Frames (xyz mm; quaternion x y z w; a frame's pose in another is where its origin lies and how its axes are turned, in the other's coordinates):
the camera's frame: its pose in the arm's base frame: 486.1 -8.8 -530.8 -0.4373 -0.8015 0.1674 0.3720
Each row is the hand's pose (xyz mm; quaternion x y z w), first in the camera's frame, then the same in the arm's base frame.
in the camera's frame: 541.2 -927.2 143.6 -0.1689 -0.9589 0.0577 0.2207
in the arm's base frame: -339.4 -74.5 167.3 0.0451 0.5366 -0.3423 0.7699
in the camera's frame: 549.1 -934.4 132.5 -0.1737 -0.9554 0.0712 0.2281
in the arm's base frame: -338.0 -72.6 182.6 0.0615 0.5361 -0.3432 0.7687
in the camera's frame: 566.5 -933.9 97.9 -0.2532 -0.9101 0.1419 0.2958
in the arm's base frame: -318.0 -60.0 213.2 0.1849 0.5560 -0.2973 0.7539
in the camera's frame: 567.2 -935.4 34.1 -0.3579 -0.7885 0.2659 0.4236
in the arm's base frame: -271.7 -63.9 256.9 0.3995 0.5765 -0.2278 0.6754
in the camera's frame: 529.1 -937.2 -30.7 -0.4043 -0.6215 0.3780 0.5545
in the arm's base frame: -211.6 -100.0 284.1 0.5918 0.5780 -0.1812 0.5319
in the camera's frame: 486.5 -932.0 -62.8 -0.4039 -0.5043 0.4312 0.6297
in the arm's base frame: -170.3 -134.1 283.3 0.6868 0.5714 -0.1626 0.4188
